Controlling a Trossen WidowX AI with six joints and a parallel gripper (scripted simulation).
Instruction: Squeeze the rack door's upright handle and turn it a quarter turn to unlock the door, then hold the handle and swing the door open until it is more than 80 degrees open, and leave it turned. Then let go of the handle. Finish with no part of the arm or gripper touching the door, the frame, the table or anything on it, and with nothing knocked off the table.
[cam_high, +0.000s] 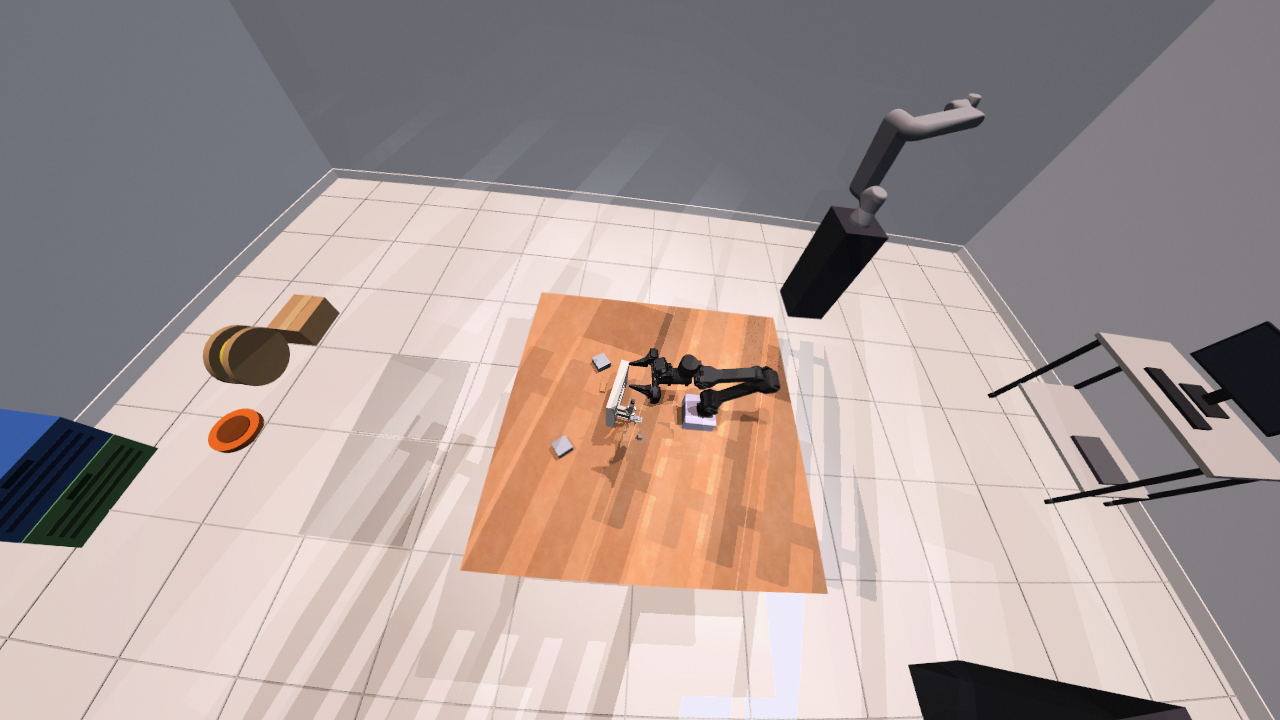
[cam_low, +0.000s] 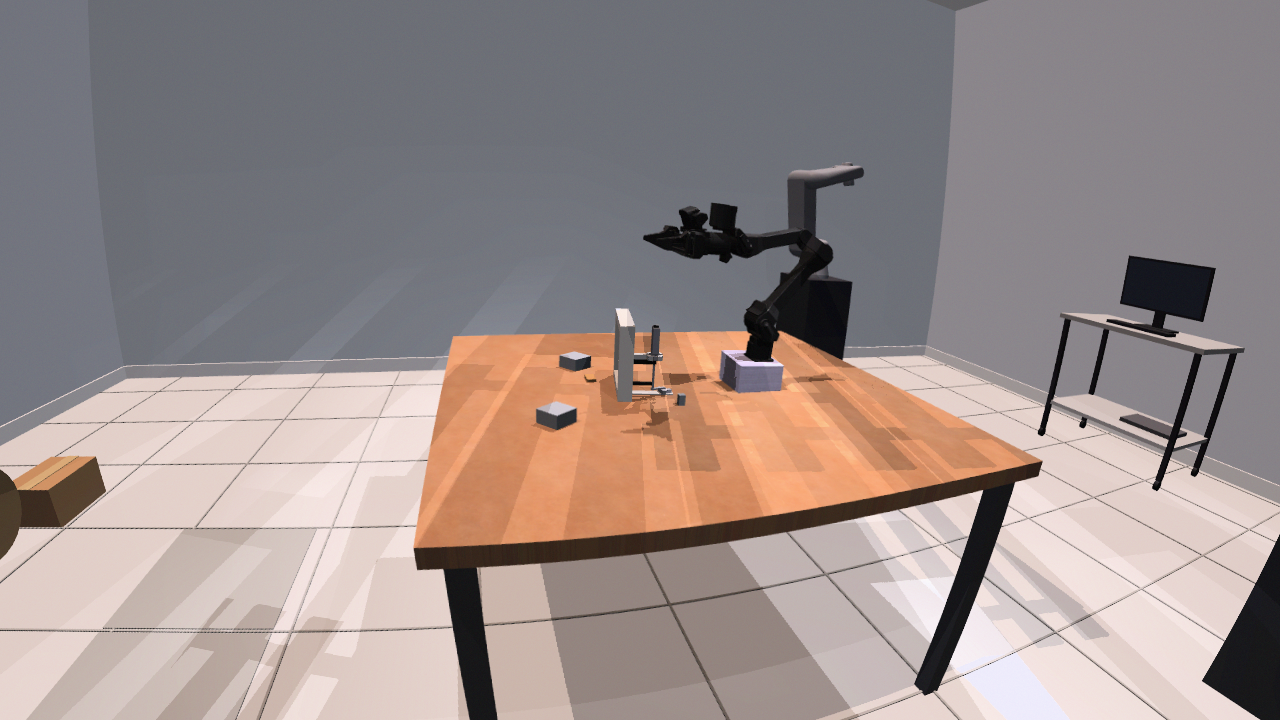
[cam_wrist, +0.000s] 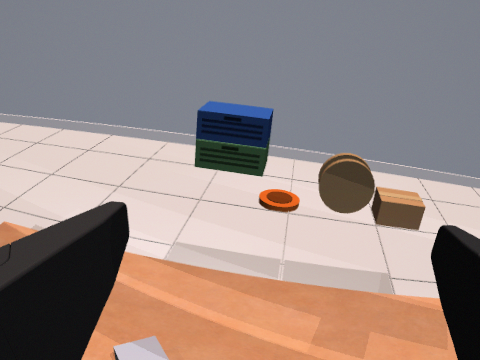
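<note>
Now: gripper tip 70 mm past the small dark cube, 80 mm to the right of it and 380 mm above it.
</note>
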